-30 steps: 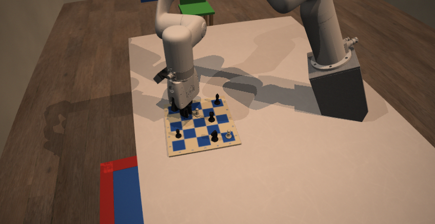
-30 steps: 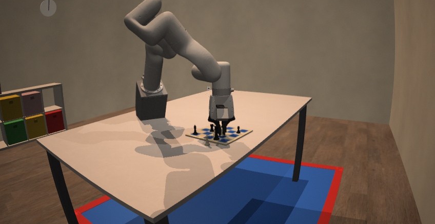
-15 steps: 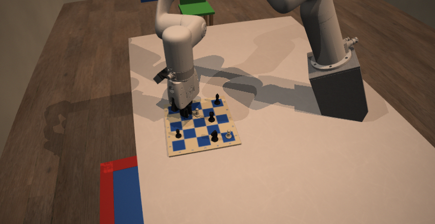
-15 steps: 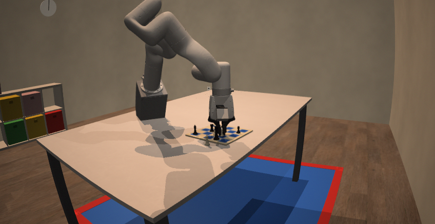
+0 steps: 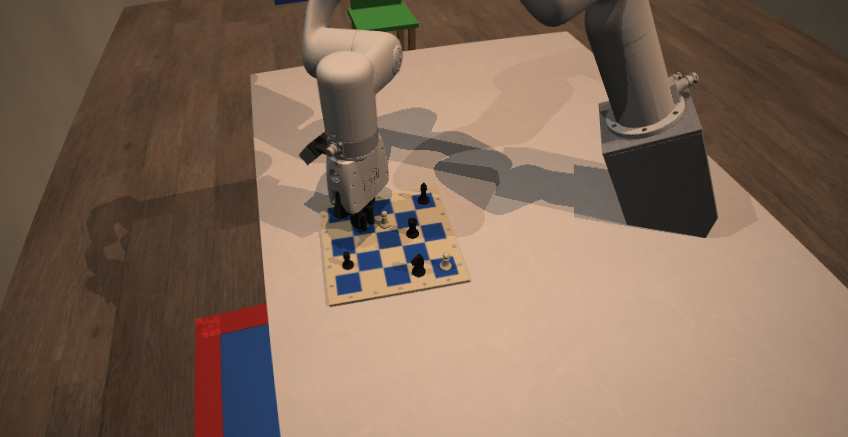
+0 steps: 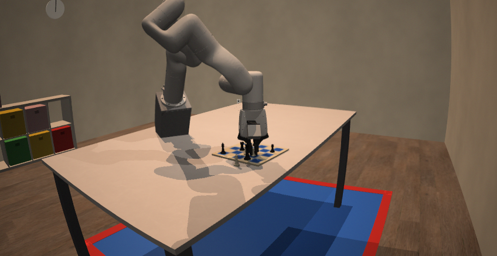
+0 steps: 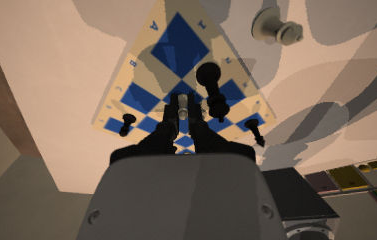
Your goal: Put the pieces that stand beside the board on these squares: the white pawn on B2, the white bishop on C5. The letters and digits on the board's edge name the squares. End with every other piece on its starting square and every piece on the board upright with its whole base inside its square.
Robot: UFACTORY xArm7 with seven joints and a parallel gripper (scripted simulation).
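My hand is 4 cm to the left of the tall black piece. The rest, counted from my hand: white bishop 10 cm to the right, 1 cm below; black pawn 4 cm ahead, 8 cm to the left, 1 cm below; chessboard 4 cm behind, 4 cm to the left, 3 cm below.
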